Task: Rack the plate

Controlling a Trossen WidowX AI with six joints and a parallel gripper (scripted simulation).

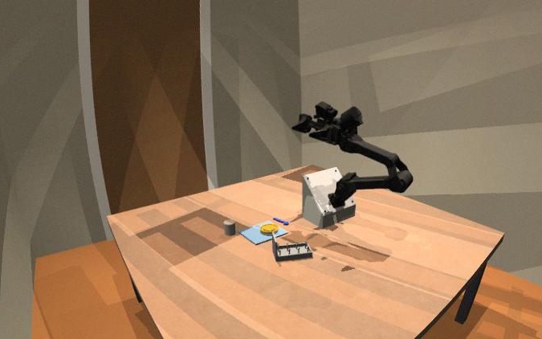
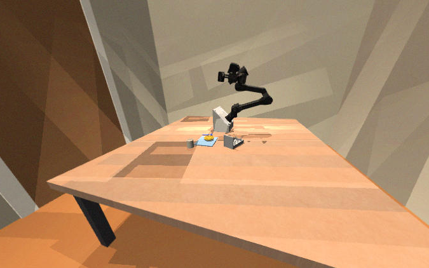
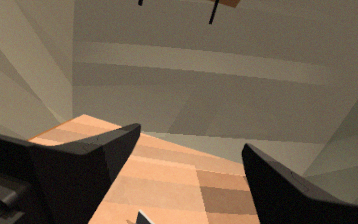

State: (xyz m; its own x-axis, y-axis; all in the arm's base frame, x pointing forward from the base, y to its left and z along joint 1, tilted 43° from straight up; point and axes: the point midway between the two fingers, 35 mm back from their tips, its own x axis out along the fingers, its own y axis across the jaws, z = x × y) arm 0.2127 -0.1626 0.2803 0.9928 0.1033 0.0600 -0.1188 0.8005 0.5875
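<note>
The yellow plate is 50 mm ahead of my gripper tip, 140 mm to the right of it and 400 mm below it. Also, from my gripper tip: blue spoon: 40 mm behind, 180 mm to the right, 410 mm below; then light blue mat: 70 mm ahead, 150 mm to the right, 410 mm below; then dish rack: 60 mm ahead, 50 mm to the left, 390 mm below.
</note>
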